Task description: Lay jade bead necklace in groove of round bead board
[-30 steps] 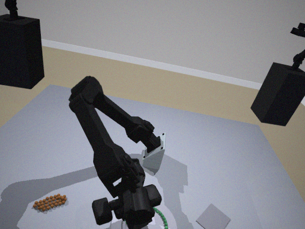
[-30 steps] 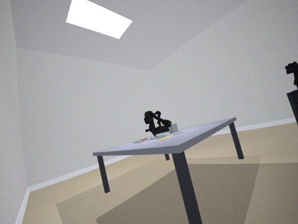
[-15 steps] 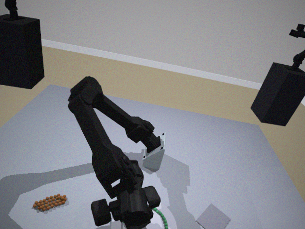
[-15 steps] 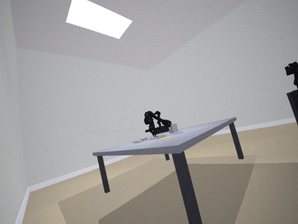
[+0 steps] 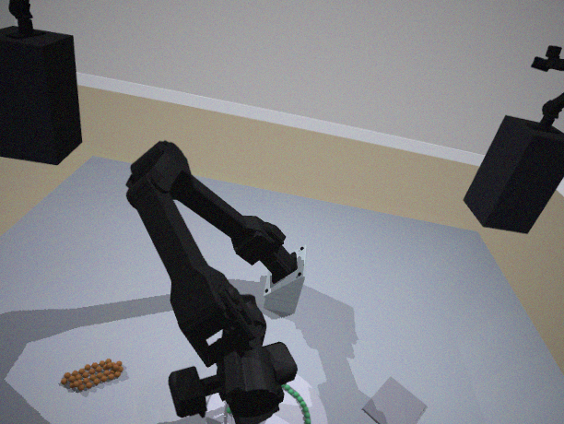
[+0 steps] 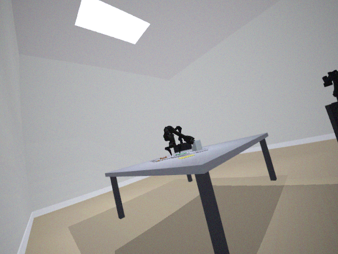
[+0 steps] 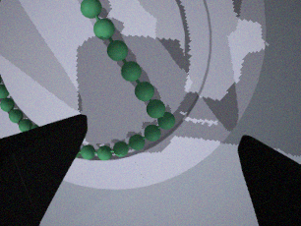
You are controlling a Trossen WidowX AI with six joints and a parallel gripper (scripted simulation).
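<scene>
The round bead board is 6 cm to the left of my gripper tip, 1 cm below it and 1 cm ahead of it. Round my gripper tip: yellow strip 29 cm to the left, 21 cm ahead, 2 cm below; then flat grey square 30 cm to the left, 4 cm behind, 2 cm below.
</scene>
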